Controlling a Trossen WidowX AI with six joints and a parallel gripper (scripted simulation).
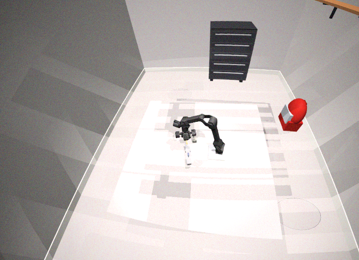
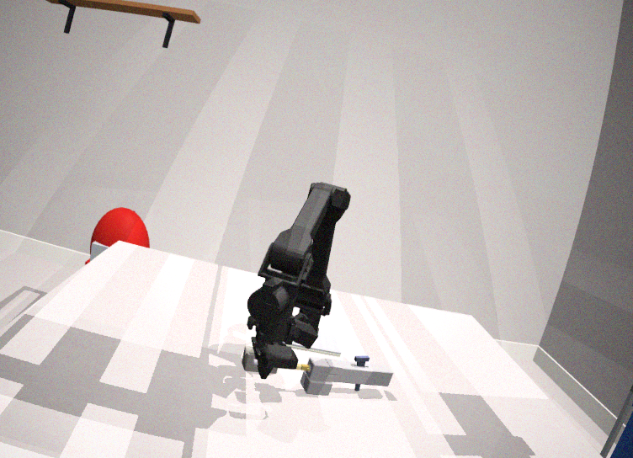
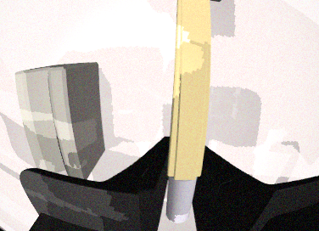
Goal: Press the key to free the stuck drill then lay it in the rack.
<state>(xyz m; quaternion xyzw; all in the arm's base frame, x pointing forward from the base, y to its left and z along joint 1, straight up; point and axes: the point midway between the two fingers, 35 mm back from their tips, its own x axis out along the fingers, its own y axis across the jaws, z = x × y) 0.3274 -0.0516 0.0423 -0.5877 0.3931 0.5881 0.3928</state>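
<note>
Now: gripper tip 70 mm past the grey rack and 20 mm to the left of it. The rest, counted from my gripper tip: grey housing block: 70 mm behind, 160 mm to the left, 20 mm above; drill: 20 mm behind, 40 mm to the left, 30 mm above; blue key: 80 mm behind, 190 mm to the left, 30 mm above.
</note>
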